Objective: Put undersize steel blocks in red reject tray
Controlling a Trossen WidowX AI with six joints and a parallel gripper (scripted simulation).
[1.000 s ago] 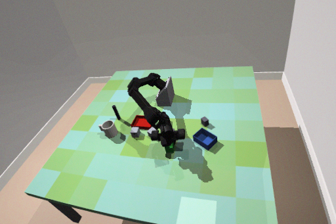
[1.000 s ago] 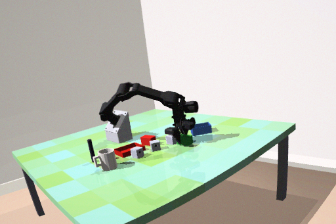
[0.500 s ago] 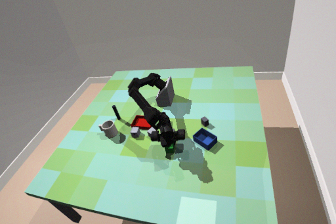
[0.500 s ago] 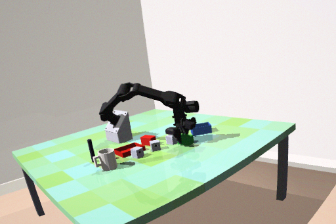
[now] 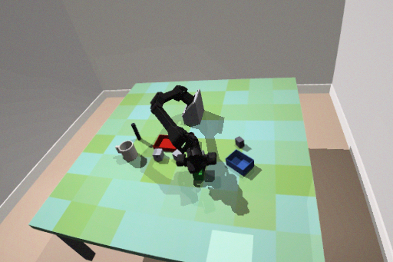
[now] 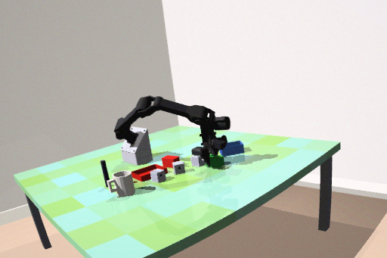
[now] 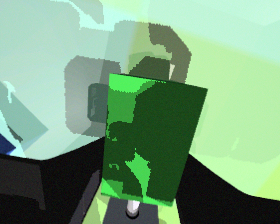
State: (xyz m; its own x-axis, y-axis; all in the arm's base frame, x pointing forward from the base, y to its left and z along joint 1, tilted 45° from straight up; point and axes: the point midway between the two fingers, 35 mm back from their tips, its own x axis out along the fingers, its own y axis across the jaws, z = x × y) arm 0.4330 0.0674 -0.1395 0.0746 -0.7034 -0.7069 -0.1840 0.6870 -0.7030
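Now: the steel block 8 cm behind my gripper tip, 2 cm to the right of it and 1 cm above it. Also, from my gripper tip: green GO gauge 2 cm above, 1 cm behind; blue tray 19 cm to the left, 6 cm behind; darker grey block 20 cm behind, 17 cm to the left, 1 cm above.
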